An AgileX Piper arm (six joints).
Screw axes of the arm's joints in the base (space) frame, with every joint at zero. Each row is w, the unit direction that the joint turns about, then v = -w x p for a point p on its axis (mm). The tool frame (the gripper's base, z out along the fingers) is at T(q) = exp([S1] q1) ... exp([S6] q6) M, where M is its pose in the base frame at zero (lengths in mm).
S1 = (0, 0, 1, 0, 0, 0)
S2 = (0, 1, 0, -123, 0, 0)
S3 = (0, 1, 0, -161.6, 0, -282.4)
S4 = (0.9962, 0, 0.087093, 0, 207.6, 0)
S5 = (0, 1, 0, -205.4, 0, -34.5)
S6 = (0.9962, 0, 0.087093, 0, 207.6, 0)
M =
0.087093 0 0.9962 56.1
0 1 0 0
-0.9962 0 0.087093 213.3
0 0 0 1
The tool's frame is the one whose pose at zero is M.
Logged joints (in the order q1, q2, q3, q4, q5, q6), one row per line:
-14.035 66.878 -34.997 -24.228 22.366 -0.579
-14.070 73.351 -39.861 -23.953 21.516 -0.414
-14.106 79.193 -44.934 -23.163 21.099 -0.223
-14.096 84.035 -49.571 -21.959 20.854 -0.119
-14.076 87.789 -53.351 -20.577 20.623 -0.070
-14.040 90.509 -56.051 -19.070 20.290 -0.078
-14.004 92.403 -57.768 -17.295 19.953 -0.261
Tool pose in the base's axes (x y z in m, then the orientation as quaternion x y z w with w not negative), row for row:
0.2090 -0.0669 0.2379 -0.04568 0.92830 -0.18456 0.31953
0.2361 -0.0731 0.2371 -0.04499 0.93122 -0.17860 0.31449
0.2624 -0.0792 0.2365 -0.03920 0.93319 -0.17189 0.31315
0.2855 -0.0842 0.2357 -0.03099 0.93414 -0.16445 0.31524
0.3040 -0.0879 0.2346 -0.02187 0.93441 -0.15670 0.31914
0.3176 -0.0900 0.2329 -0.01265 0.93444 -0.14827 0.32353
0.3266 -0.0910 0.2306 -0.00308 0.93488 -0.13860 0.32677
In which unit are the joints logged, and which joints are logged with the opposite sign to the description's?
The joints are logged in degrees. Opposite sign: none.
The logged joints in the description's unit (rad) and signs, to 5 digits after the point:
-0.24496 1.16724 -0.61081 -0.42286 0.39036 -0.01011
-0.24557 1.28022 -0.69571 -0.41806 0.37553 -0.00723
-0.24620 1.38218 -0.78425 -0.40427 0.36825 -0.00389
-0.24602 1.46669 -0.86518 -0.38326 0.36397 -0.00208
-0.24567 1.53221 -0.93115 -0.35914 0.35994 -0.00122
-0.24504 1.57968 -0.97827 -0.33283 0.35413 -0.00136
-0.24442 1.61274 -1.00824 -0.30185 0.34825 -0.00456

